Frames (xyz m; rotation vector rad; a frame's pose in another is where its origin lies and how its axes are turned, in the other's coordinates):
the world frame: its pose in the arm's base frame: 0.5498 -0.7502 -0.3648 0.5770 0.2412 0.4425
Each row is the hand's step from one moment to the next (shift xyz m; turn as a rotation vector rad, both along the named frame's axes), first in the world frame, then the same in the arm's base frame.
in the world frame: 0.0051 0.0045 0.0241 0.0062 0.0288 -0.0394
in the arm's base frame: 0.0112 -0.0056 0.0217 -0.0176 0.0430 -0.0162
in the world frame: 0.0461 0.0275 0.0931 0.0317 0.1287 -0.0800
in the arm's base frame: 0.0630 -0.0018 0.0871 -0.0423 0.1488 0.0056
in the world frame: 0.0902 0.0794 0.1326 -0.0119 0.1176 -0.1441
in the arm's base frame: 0.0978 0.0390 0.1447 -0.0987 0.1504 -0.0487
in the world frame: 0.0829 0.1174 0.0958 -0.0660 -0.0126 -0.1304
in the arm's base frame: 0.0662 0.0814 0.1372 -0.0981 0.0212 -0.1070
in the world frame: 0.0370 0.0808 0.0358 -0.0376 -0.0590 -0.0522
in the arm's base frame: 0.0177 0.0609 0.0719 -0.0311 -0.0371 -0.0727
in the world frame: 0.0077 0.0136 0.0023 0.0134 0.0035 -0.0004
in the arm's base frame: 0.0030 0.0127 0.0089 0.0105 0.0091 0.0004
